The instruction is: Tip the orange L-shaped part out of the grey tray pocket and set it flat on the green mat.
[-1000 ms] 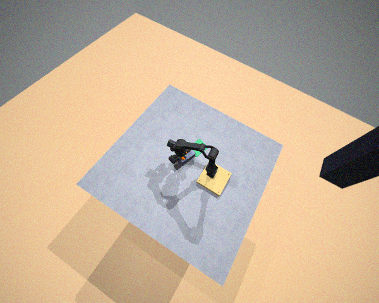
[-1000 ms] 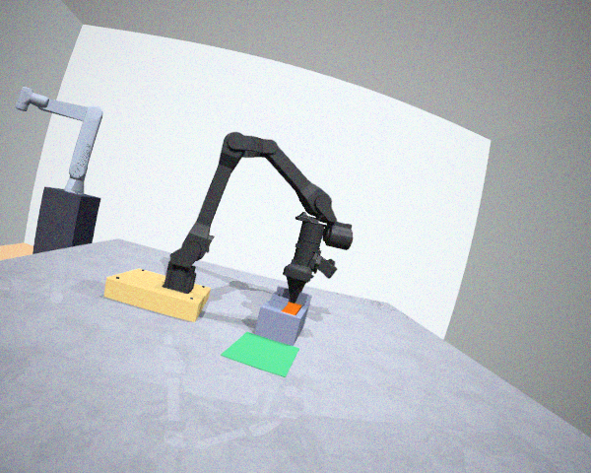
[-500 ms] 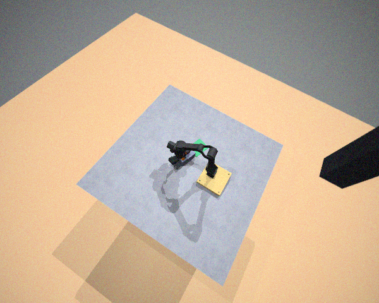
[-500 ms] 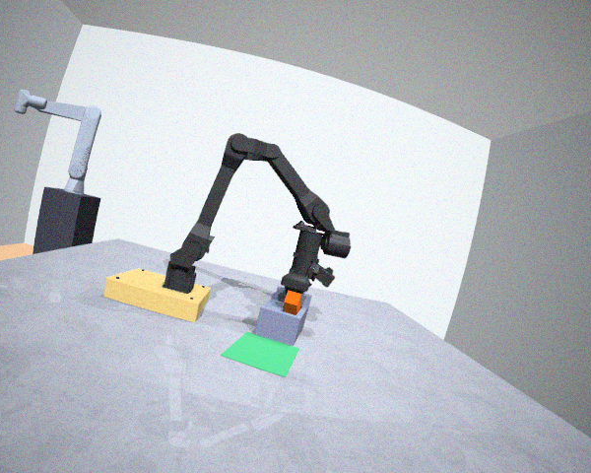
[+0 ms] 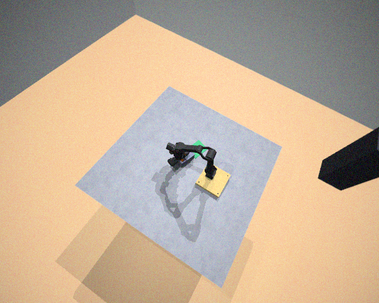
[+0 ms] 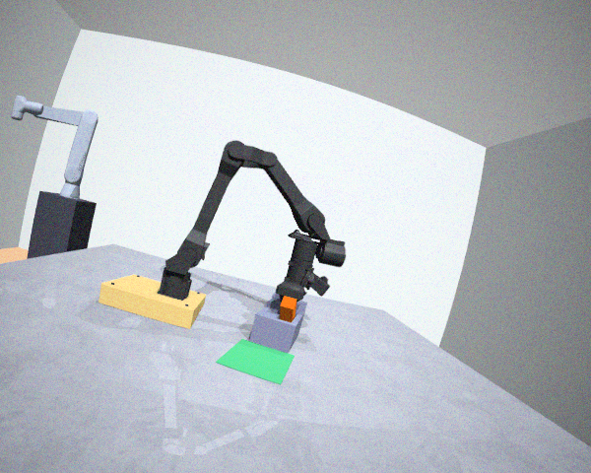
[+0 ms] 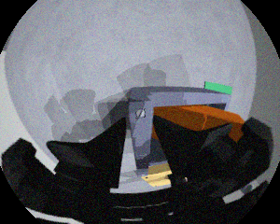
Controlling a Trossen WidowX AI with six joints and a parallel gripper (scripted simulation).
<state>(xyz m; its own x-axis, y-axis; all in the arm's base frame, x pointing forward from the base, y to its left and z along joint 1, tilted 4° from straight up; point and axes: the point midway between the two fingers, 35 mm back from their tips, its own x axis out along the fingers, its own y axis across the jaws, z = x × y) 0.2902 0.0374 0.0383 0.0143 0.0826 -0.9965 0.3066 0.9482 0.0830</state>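
Right now the orange L-shaped part is 2 cm behind my gripper tip, 5 cm to the right of it and 1 cm above it. From my gripper tip the other things lie so: green mat 8 cm behind, 21 cm to the right, 5 cm below.
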